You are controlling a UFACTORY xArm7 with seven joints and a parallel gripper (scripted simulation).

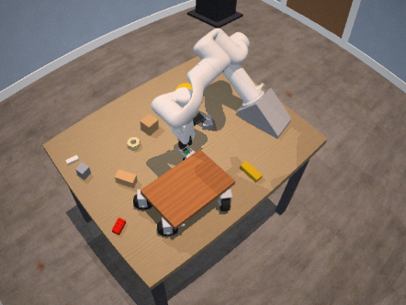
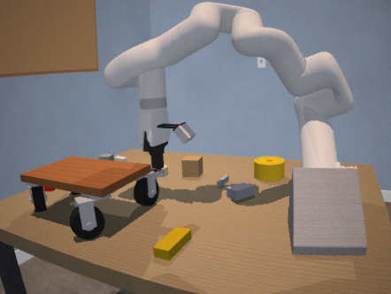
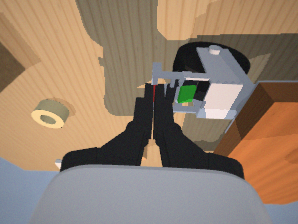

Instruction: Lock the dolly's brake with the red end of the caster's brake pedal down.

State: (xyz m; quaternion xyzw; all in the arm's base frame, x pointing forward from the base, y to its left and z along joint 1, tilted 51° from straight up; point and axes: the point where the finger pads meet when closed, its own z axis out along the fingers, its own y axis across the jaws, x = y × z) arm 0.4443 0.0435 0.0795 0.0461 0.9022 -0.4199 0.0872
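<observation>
Now: hand 3 cm above the brake pedal and 1 cm to the right of it. From my hand the other things lie so: grey bar (16 cm to the right, 15 cm behind, 10 cm below); then cream ring (21 cm to the right, 10 cm below, 10 cm ahead); then tan cube (23 cm to the right, 8 cm below, 2 cm behind).
</observation>
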